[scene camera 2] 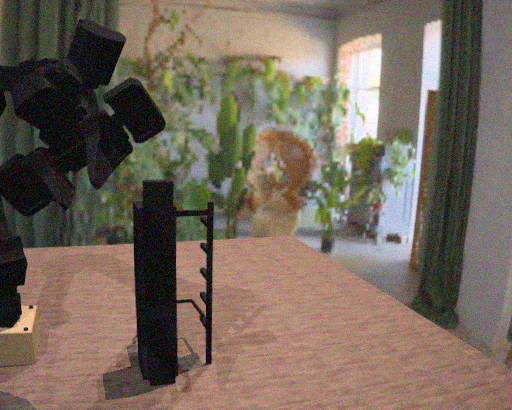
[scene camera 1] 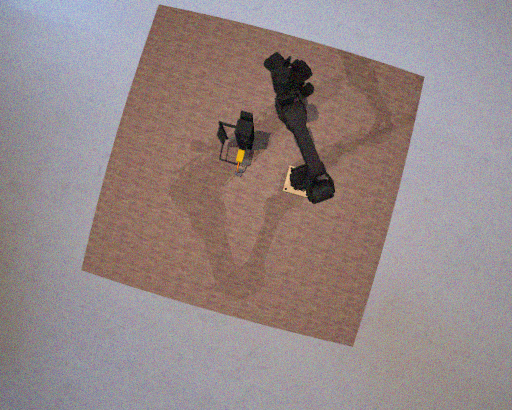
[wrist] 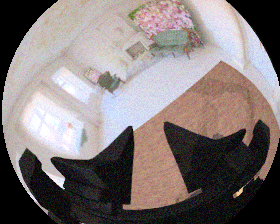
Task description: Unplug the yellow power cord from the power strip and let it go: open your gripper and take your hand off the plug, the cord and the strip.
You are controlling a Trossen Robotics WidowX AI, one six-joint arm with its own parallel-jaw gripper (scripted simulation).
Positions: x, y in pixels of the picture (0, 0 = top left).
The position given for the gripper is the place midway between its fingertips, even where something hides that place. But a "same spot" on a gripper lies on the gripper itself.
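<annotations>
The gripper is visible in scene camera 1 [293, 60], in the wrist view and in scene camera 2. On the gripper, [wrist: 203, 162] and [scene camera 2: 53, 165] are the same spot.
</annotations>
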